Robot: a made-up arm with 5 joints.
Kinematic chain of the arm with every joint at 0, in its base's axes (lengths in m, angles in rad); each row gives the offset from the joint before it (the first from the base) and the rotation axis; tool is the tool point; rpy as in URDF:
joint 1: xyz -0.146 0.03 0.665 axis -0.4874 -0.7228 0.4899
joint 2: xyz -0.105 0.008 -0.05 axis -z
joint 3: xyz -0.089 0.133 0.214 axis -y
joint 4: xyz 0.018 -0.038 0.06 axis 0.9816 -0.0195 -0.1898
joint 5: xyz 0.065 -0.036 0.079 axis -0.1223 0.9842 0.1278
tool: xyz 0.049 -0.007 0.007 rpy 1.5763 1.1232 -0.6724
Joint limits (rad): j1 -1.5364..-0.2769 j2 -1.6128..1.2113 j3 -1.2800..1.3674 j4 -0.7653..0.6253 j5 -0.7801..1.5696
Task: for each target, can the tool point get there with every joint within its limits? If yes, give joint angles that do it. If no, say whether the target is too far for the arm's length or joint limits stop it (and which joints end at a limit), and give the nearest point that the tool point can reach.
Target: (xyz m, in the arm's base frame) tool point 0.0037 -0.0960 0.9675
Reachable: yes | joints -1.0876 0.6372 0.5713 0.0916 0.4802
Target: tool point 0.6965 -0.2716 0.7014
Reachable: no: too far | nearest point 0.2145 -0.1206 0.8212 | short by 0.519 m
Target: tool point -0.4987 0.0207 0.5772
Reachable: no: joint limits stop it (at a limit: joint 1, joint 2, joint 3, joint 4) | nearest point -0.3425 0.1135 0.7922 | short by 0.281 m
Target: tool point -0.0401 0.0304 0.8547
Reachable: yes | joints -0.4665 0.4258 -0.5897 -0.5167 0.2541
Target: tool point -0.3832 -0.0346 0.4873
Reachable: no: joint limits stop it (at a limit: joint 1, joint 2, joint 3) | nearest point -0.1429 -0.0812 0.6512 | short by 0.295 m
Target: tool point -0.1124 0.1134 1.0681
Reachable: yes | joints -0.5039 0.7424 0.9877 -0.4059 0.3170
